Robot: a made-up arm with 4 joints. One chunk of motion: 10 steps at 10 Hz.
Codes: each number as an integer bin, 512 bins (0 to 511) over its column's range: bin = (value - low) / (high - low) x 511, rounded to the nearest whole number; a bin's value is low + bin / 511 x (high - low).
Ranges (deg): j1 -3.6..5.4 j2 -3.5..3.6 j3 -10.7..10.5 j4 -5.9..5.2
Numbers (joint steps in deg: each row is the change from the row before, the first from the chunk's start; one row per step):
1: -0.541 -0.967 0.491 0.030
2: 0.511 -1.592 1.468 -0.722
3: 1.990 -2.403 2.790 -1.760
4: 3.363 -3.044 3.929 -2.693
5: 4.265 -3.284 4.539 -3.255
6: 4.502 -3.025 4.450 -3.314
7: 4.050 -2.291 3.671 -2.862
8: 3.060 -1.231 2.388 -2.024
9: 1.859 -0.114 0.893 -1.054
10: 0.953 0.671 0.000 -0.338
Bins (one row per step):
1: 174 182 270 273
2: 233 137 293 238
3: 317 79 325 191
4: 395 33 353 148
5: 447 16 367 122
6: 460 34 365 119
7: 434 87 346 140
8: 378 163 315 178
9: 310 244 279 223
10: 259 300 258 256

